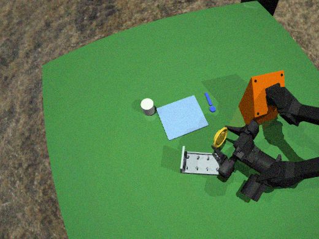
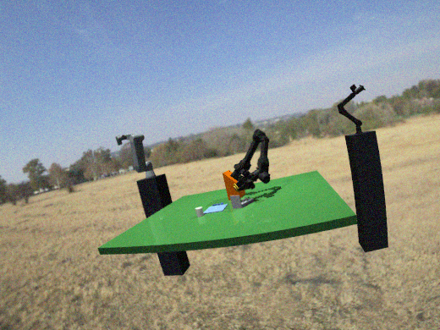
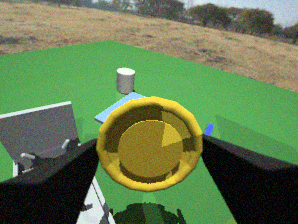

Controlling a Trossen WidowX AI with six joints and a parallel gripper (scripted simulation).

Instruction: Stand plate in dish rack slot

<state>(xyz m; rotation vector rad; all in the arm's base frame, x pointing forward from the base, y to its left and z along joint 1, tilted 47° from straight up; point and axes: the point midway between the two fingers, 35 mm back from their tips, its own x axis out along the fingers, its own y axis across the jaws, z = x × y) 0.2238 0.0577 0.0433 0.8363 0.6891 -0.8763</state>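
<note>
My gripper tip is now 8 cm above the grey dish rack, 7 cm short of it and 4 cm to the right of it. The rest, counted from my gripper tip: yellow plate (1 cm to the left); then white cup (21 cm to the right, 17 cm ahead, 7 cm below); then blue spoon (15 cm to the right, 9 cm below, 6 cm behind).
</note>
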